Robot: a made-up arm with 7 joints.
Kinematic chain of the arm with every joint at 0, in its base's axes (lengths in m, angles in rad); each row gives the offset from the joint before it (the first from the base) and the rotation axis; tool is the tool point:
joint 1: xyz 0.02 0 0.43 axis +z
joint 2: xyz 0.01 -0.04 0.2 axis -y
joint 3: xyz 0 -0.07 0.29 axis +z
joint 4: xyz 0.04 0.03 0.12 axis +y
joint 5: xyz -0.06 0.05 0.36 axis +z
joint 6: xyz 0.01 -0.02 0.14 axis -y
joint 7: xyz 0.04 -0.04 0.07 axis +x
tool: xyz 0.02 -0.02 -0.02
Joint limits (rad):
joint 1: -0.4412..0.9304
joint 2: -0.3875..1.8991
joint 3: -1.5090..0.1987
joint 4: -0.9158..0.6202
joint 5: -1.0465..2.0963
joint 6: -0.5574..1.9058
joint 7: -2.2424..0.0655
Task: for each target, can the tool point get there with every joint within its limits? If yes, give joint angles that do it. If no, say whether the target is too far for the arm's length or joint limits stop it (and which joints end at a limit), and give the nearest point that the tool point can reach.
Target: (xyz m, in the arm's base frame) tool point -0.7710 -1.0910 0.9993
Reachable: no: too far | nearest point -0.5764 -0.8225 0.9091 | short by 0.344 m
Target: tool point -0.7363 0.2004 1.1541
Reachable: yes | joints -0.2162 0.8897 -0.8123 -0.3892 1.2460 1.2567 -0.1612
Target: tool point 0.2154 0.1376 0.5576
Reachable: no: joint limits stop it (at a limit: joint 2, joint 3, joint 4, joint 6) | nearest point 0.4170 0.2796 1.1453 | short by 0.637 m
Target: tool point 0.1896 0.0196 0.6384
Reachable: no: joint limits stop it (at a limit: joint 1, joint 2, joint 3, joint 4, joint 6) | nearest point 0.4492 0.2197 1.1468 | short by 0.605 m
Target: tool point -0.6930 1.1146 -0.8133
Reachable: no: too far | nearest point -0.4997 0.4310 0.0425 | short by 1.112 m
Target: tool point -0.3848 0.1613 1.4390
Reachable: yes | joints 0.0882 0.4477 -0.9223 -0.5413 1.8192 -0.1131 -1.0817
